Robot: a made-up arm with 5 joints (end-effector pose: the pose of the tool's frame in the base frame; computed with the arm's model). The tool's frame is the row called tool. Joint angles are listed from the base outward.
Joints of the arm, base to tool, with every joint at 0 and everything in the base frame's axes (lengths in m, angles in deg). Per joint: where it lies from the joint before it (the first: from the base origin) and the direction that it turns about. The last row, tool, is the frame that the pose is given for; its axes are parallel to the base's.
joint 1: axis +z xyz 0 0 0.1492
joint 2: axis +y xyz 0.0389 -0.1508 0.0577
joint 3: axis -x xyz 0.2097 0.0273 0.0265
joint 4: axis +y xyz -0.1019 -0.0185 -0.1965
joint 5: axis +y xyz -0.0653 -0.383 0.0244
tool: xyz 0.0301 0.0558 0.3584
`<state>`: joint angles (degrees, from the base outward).
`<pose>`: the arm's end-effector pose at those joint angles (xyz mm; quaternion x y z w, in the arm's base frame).
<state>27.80 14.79 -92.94 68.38 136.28</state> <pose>-248.3 246.2 -61.5 0.2163 -0.6144 -0.6453 0.3992</pose>
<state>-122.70 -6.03 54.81 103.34 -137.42</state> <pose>-133.2 125.0 611.5 -0.4813 0.2459 -0.6784 0.4977</pose>
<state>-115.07 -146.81 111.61 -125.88 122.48</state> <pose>188.1 182.8 19.2 0.5976 0.0725 0.5434 0.5850</pose>
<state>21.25 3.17 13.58 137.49 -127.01</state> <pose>450.8 -273.3 471.0 -0.1377 0.0942 0.1744 0.9704</pose>
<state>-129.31 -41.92 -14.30 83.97 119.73</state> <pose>-479.9 -35.9 -188.8 0.8565 0.4803 -0.0972 0.1618</pose>
